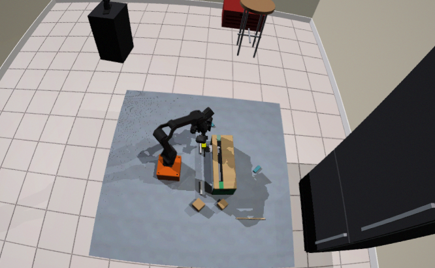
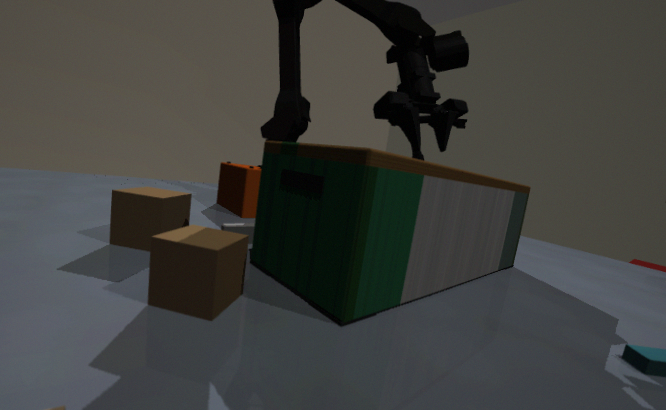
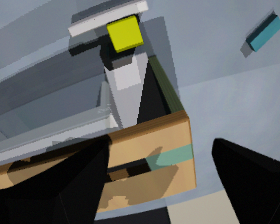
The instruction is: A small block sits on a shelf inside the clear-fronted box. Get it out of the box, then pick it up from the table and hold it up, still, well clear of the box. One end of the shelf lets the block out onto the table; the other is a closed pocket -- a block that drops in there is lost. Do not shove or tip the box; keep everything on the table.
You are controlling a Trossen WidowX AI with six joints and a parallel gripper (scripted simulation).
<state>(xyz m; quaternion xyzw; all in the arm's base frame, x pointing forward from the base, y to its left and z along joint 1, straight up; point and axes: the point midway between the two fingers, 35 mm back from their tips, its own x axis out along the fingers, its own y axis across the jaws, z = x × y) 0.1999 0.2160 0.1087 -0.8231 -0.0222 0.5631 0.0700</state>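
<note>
My gripper tip is now 20 mm past the yellow-green block, 10 mm to the left of it and 150 mm above it. From my gripper tip the other things lie so: long box 100 mm ahead, 140 mm to the right, 110 mm below; then thin wooden stick 390 mm ahead, 440 mm to the right, 160 mm below.
</note>
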